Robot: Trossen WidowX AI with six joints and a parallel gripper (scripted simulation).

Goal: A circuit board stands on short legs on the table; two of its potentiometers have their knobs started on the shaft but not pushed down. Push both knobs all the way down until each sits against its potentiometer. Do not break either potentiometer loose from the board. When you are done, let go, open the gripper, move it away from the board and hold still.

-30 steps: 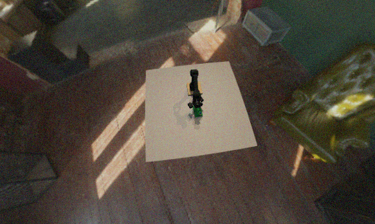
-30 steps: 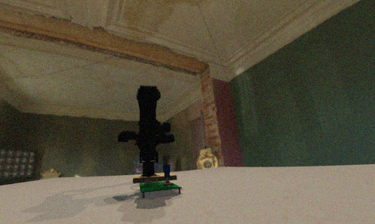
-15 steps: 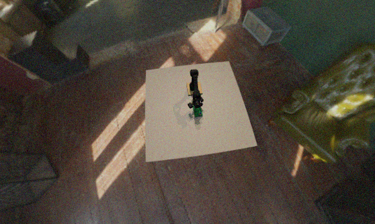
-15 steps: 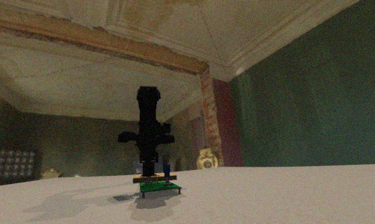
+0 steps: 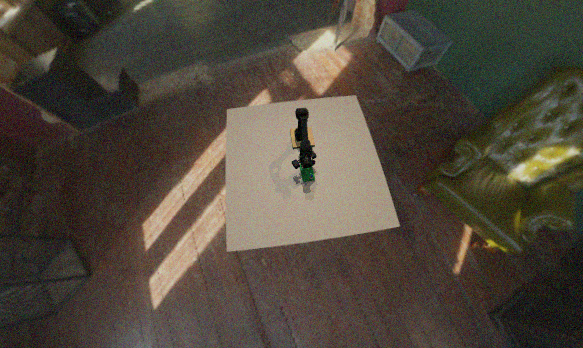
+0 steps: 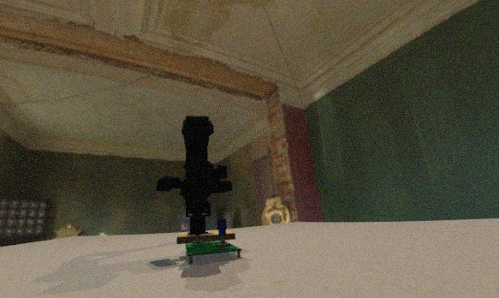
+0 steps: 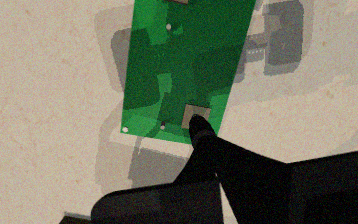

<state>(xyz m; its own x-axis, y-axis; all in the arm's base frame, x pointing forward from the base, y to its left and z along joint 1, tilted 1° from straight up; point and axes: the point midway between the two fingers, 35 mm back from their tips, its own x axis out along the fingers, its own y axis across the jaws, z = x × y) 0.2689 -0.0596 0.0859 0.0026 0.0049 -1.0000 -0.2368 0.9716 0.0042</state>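
Now: the black knob 20 mm below my gripper tip. From my gripper tip the other things lie so: blue knob 110 mm ahead, 30 mm to the left, 10 mm below; then potentiometer 110 mm ahead, 30 mm to the left, 30 mm below.
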